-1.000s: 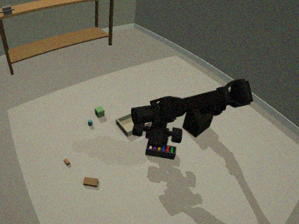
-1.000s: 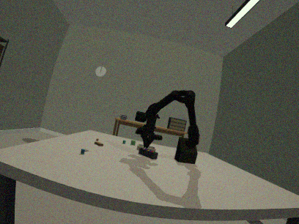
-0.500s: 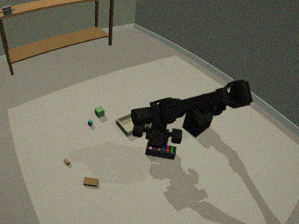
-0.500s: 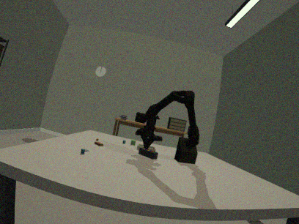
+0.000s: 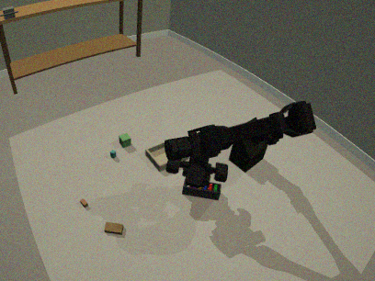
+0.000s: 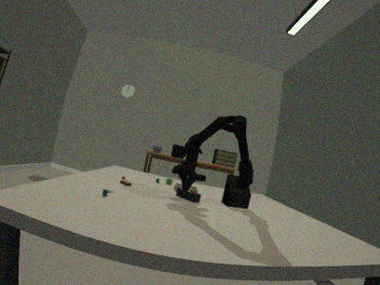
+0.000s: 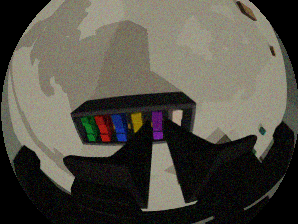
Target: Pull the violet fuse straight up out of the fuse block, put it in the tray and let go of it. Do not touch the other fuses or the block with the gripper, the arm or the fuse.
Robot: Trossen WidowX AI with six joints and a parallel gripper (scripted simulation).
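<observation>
Now: the tray 18 cm to the right of my gripper tip, 5 cm behind it and 3 cm below it. From my gripper tip the other things lie so: violet fuse 1 cm below; then small teal block 31 cm to the right, 11 cm ahead, 2 cm below; then green cube 34 cm to the right, 3 cm ahead, 2 cm below.
</observation>
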